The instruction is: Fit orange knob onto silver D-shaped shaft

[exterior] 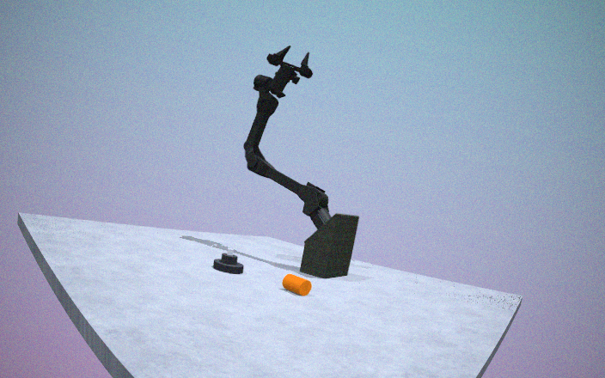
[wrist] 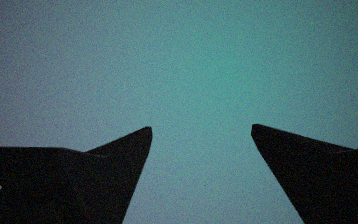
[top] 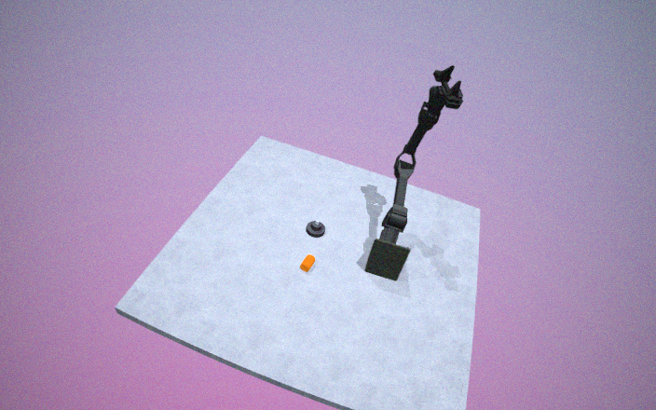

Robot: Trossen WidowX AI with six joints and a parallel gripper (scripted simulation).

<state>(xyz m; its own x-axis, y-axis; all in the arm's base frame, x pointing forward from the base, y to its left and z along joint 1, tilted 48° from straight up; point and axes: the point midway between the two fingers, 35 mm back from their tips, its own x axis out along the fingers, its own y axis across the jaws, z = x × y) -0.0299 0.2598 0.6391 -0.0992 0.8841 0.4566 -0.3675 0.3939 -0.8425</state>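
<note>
Right now my gripper tip is 360 mm short of the orange knob, 410 mm to the right of it and 780 mm above it. Round my gripper tip: round pedestal: 380 mm ahead, 190 mm to the left, 770 mm below.
</note>
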